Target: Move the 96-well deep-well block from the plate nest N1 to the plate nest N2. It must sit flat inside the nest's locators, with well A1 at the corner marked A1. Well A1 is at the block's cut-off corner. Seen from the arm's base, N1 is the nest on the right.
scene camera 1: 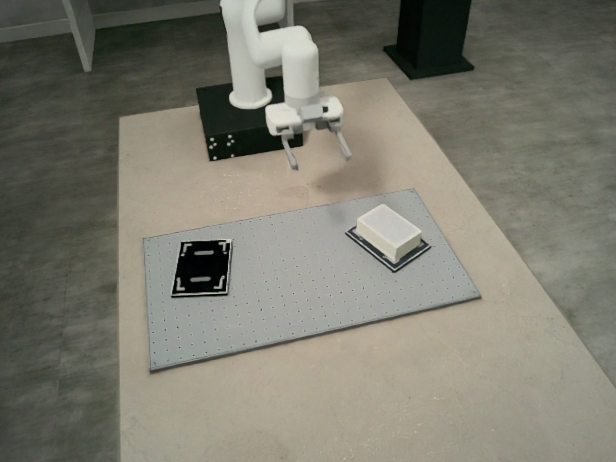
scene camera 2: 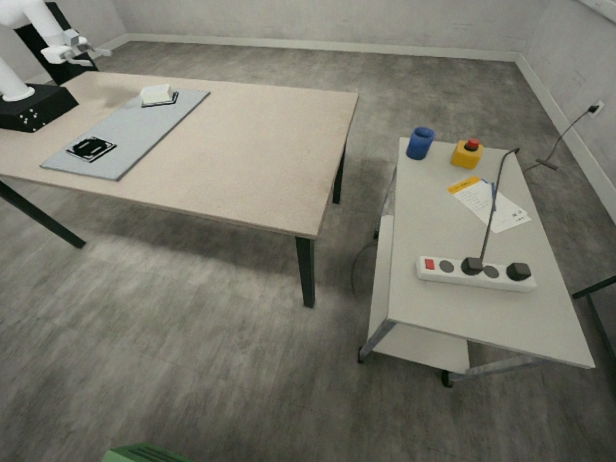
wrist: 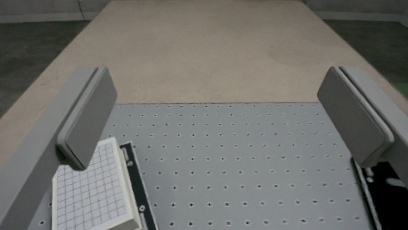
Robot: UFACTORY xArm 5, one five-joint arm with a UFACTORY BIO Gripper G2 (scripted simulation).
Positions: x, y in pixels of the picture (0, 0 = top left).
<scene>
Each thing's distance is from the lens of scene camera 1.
white 96-well deep-well block (scene camera 1: 394, 236): 1.21 m
</scene>
